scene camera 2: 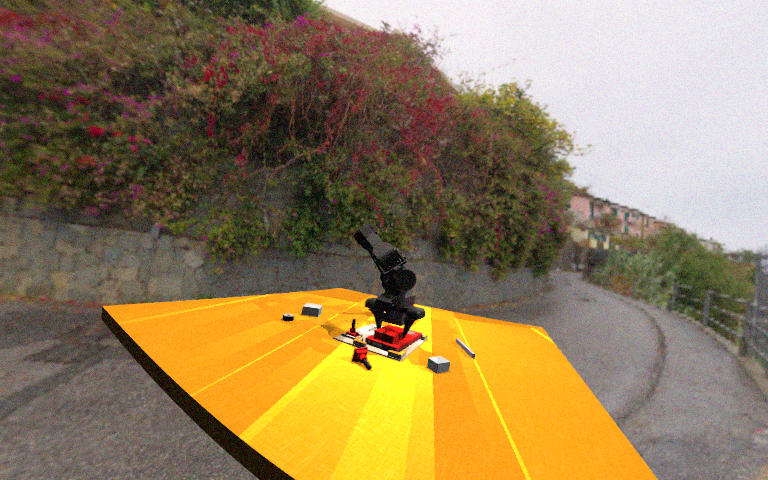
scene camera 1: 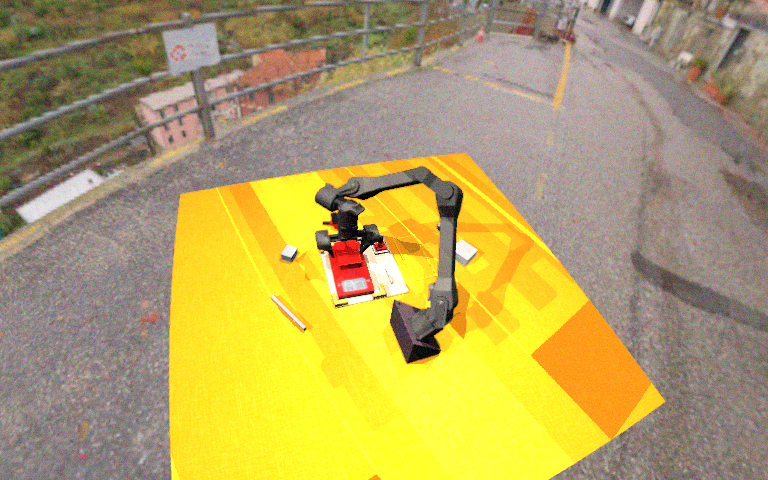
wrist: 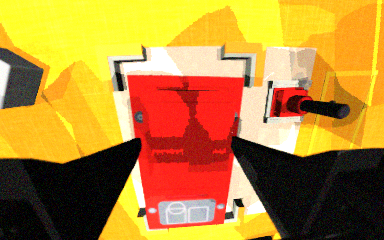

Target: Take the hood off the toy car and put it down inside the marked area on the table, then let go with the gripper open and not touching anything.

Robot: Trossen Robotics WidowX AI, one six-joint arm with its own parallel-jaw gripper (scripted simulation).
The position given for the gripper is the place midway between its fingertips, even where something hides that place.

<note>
The gripper (scene camera 2: 390,334) is open and holds nothing. Also in view: a red hood (wrist: 188,134), a toy car (scene camera 1: 355,282) and a white base plate (scene camera 1: 387,281).
The toy car is seen too in the wrist view (wrist: 204,209). The gripper is seen too in scene camera 1 (scene camera 1: 346,255) and in the wrist view (wrist: 187,141).
</note>
